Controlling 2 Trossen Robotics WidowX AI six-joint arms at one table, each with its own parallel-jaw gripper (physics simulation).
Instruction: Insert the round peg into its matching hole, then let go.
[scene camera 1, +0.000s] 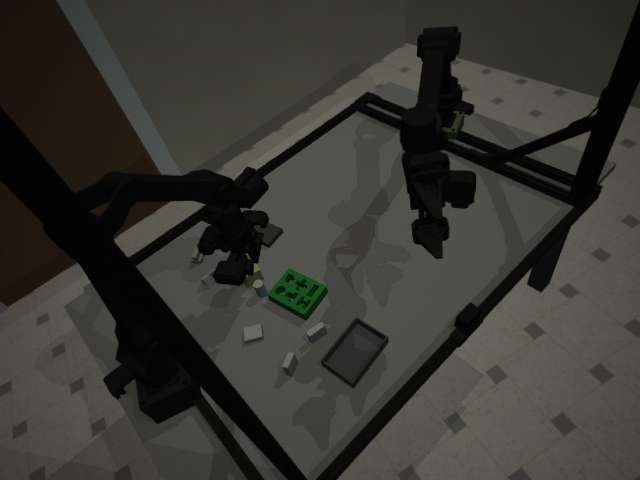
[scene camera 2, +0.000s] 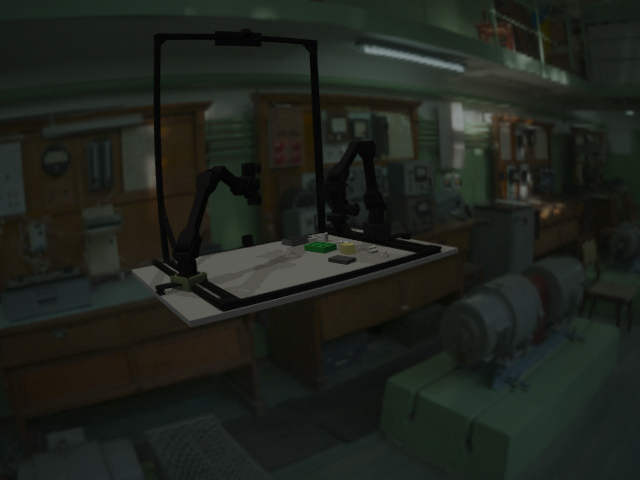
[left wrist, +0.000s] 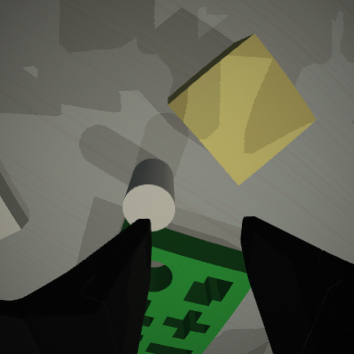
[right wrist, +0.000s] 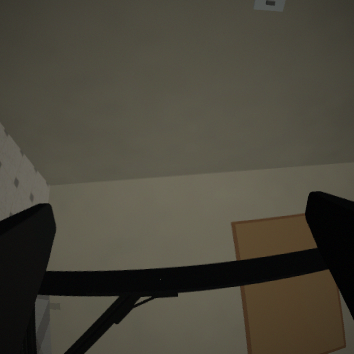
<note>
The right gripper (scene camera 1: 438, 239) is open, holding nothing. A green hole board (scene camera 1: 315, 292), a dark tray (scene camera 1: 350, 357) and a yellow block (left wrist: 242, 107) rest on the table. Also in view: the left gripper (scene camera 1: 253, 268).
The green hole board is seen too in the left wrist view (left wrist: 191, 296). The left gripper also shows in the left wrist view (left wrist: 196, 229). The right gripper is seen too in the right wrist view (right wrist: 182, 211). The right wrist view does not show the green hole board: it is out of frame. The left wrist view misses the dark tray: it is out of frame.
</note>
